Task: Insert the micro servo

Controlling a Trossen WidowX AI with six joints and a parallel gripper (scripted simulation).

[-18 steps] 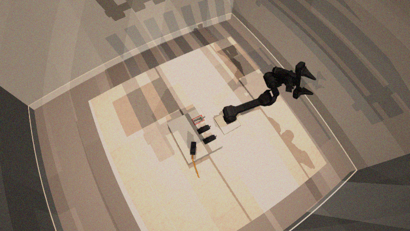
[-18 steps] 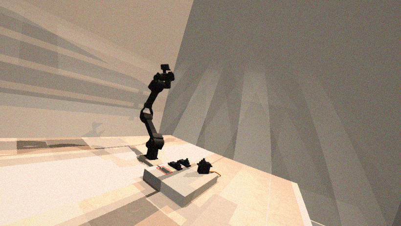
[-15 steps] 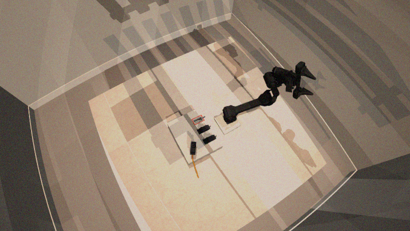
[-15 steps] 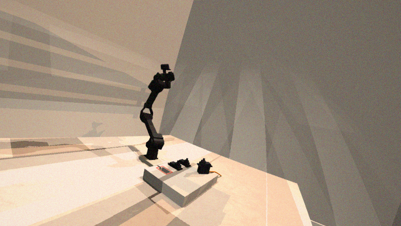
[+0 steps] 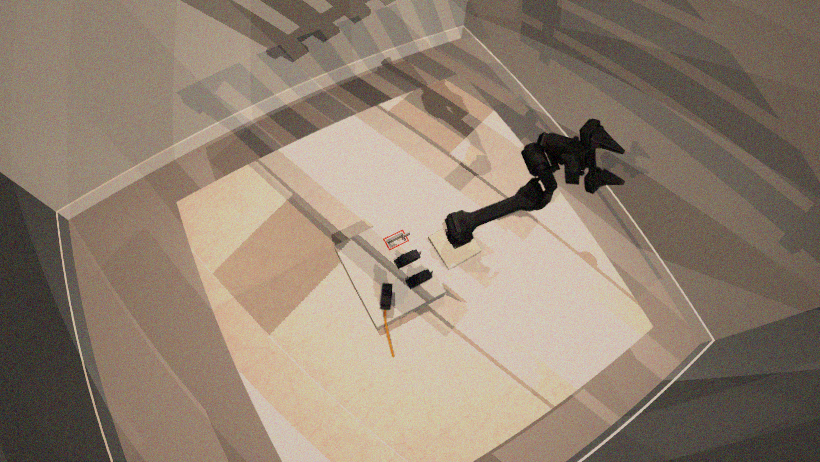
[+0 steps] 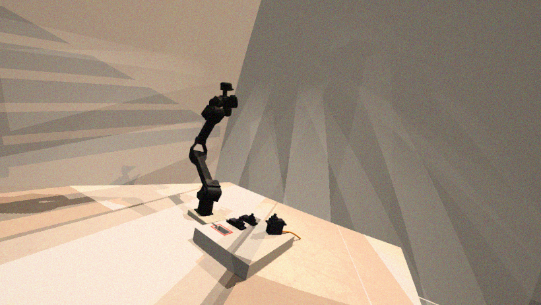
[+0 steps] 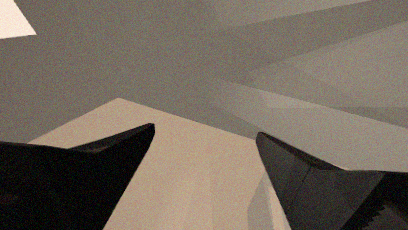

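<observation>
The deck is 590 mm below my gripper tip, 530 mm ahead of it and 190 mm to the right of it.
</observation>
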